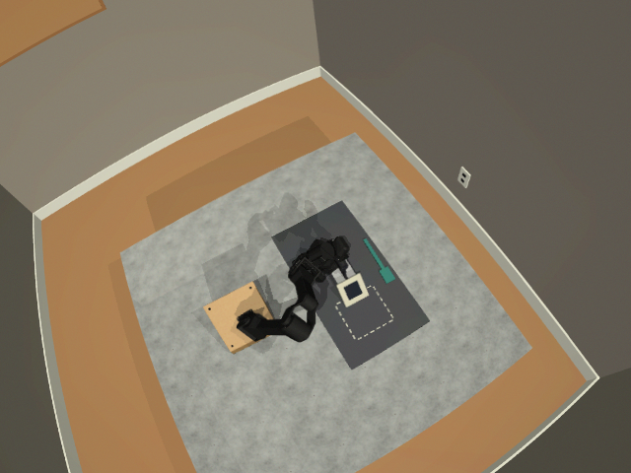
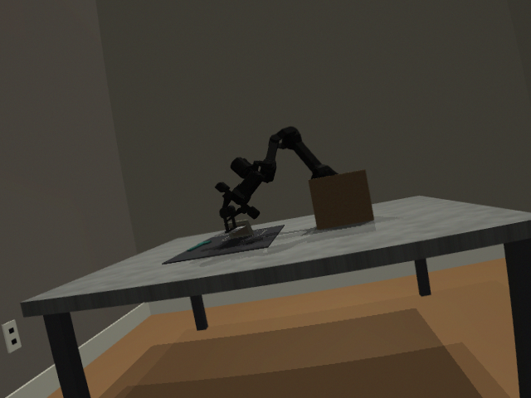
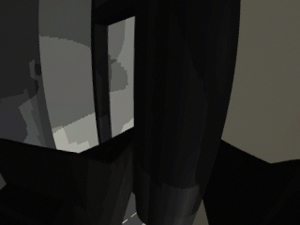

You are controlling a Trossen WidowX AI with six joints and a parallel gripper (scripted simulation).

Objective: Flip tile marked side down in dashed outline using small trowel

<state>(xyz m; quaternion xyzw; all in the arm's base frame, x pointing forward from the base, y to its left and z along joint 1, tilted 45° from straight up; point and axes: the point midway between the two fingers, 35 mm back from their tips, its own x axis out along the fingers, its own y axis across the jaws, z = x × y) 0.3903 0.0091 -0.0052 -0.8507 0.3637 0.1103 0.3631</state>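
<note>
Now: the cream tile 10 cm to the right of my gripper tip, 6 cm below it and 3 cm behind it. Round my gripper tip: dark mat 11 cm below, 3 cm to the right, 2 cm behind; small trowel 3 cm behind, 1 cm below; teal flat tool 12 cm ahead, 9 cm below, 6 cm to the right.
</note>
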